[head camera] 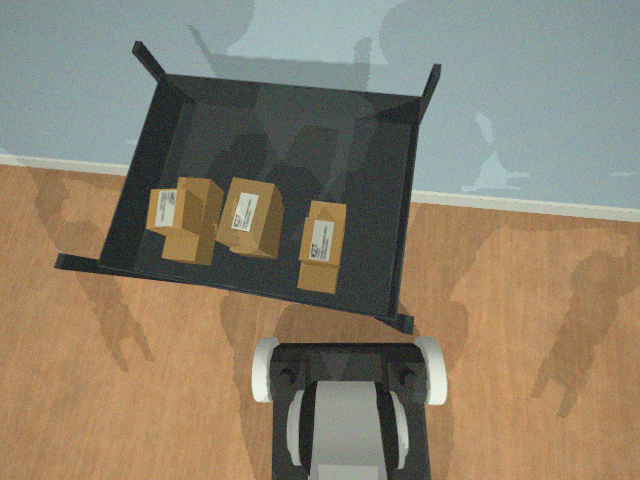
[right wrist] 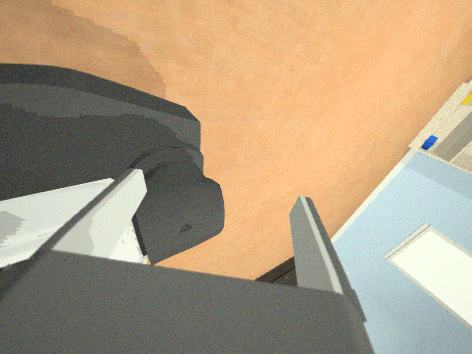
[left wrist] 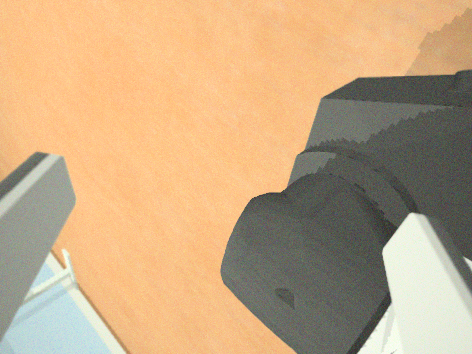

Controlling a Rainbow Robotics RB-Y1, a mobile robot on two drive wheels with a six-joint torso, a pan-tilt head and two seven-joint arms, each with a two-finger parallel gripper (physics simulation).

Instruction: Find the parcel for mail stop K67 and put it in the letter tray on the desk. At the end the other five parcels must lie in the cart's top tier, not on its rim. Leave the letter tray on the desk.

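Brown parcels stand in the dark cart's top tier. At the left, a small labelled parcel is against or on a longer parcel. In the middle is a larger labelled parcel; whether another lies under it I cannot tell. At the right, a labelled parcel sits over another parcel. The label text is too small to read. My left gripper and right gripper are open and empty, over the floor beside my base, away from the parcels. The letter tray and desk do not show.
The cart stands in front of my base, close to the blue wall. Its corner posts rise above the tier. In the right wrist view a pale structure with a blue item is at the right edge, near a white wall panel.
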